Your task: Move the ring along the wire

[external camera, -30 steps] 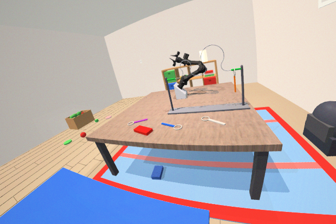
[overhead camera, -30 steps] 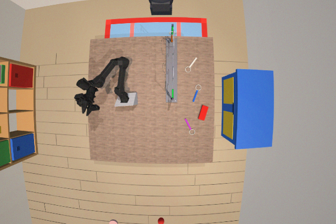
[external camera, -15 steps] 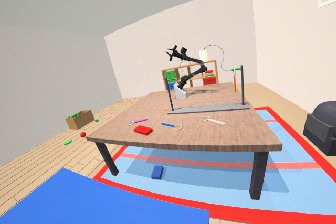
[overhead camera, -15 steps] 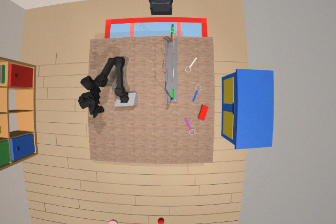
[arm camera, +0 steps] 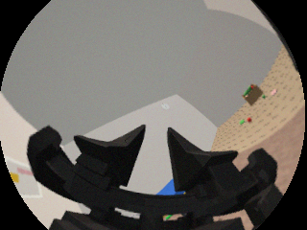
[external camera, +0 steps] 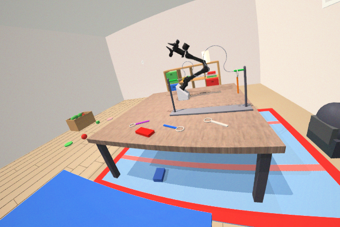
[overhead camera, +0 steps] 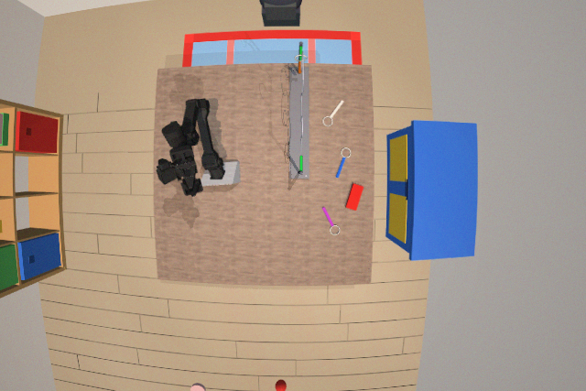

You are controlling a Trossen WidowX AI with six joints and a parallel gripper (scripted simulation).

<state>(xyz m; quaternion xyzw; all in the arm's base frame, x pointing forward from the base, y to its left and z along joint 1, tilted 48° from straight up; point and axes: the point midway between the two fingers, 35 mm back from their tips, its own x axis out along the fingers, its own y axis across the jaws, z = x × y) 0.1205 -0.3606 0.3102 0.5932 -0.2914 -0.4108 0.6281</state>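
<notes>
Now: gripper tip 570 mm to the right of the orange-handled ring, 400 mm above it and 320 mm short of it. From my gripper tip the other things lie so: red block: 630 mm ahead, 610 mm below, 90 mm to the right; then purple-handled ring: 620 mm below, 500 mm ahead, 240 mm to the right; then blue-handled ring: 620 mm below, 570 mm ahead, 120 mm to the left.
</notes>
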